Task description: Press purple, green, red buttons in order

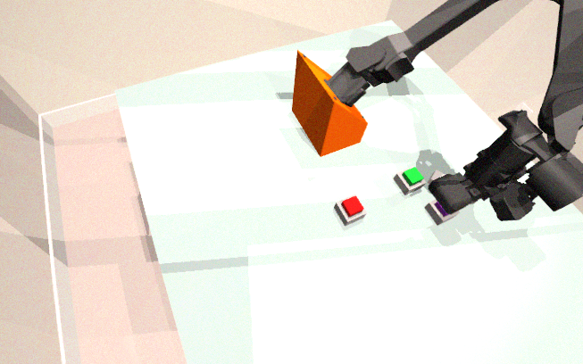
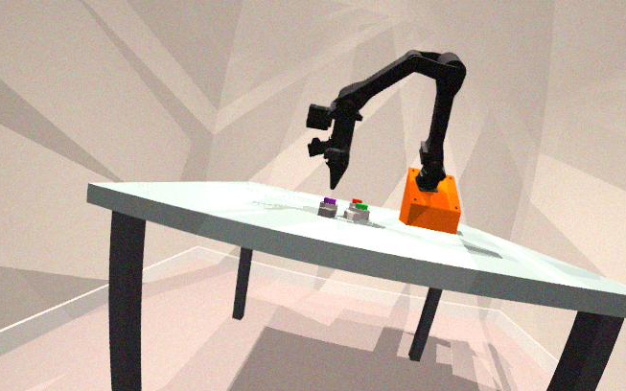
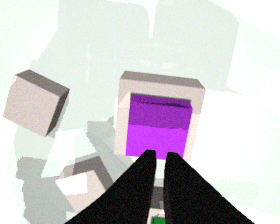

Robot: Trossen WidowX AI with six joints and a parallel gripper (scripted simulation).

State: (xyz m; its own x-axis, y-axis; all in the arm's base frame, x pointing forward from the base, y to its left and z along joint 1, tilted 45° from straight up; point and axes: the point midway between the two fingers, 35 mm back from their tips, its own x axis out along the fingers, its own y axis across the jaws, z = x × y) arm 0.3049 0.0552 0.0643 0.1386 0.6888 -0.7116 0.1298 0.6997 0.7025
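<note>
My gripper tip is now 3 cm above the purple button. The rest, counted from my gripper tip: red button (17 cm to the right, 11 cm behind, 3 cm below); green button (9 cm behind, 3 cm below, 1 cm to the right).
</note>
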